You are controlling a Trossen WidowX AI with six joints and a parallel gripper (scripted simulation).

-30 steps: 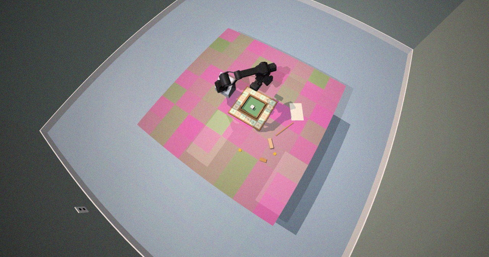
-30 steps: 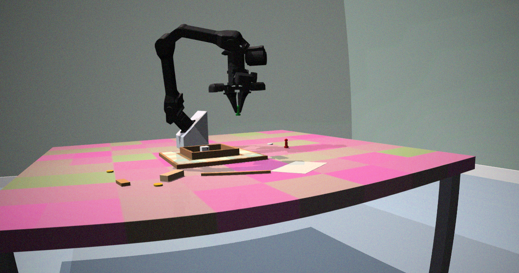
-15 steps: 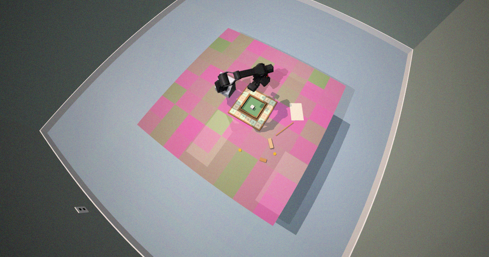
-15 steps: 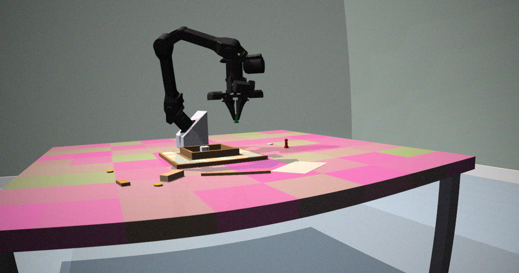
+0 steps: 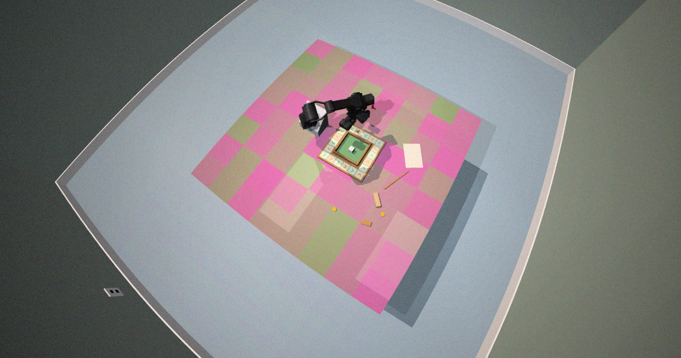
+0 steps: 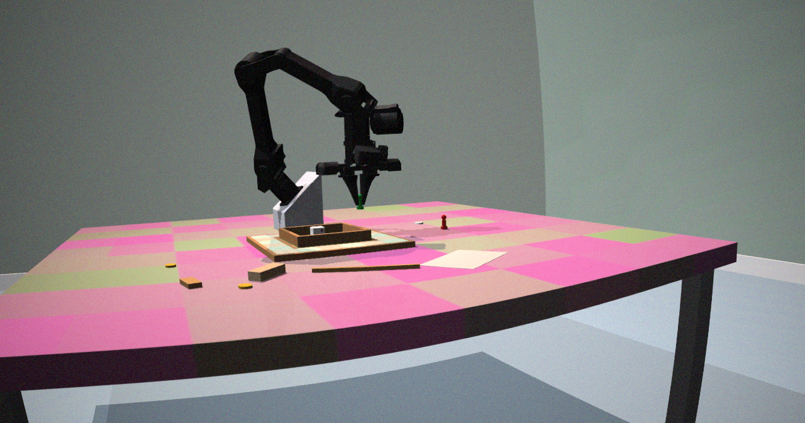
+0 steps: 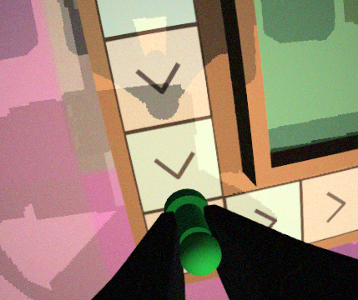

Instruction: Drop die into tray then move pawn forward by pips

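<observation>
Right now the green dice tray is 60 mm ahead of my gripper tip, 120 mm to the right of it and 60 mm below it. The rest, counted from my gripper tip: red pawn (40 mm ahead, 200 mm to the left, 60 mm below); then green pawn (10 mm above); then white die (60 mm ahead, 130 mm to the right, 40 mm below).
</observation>
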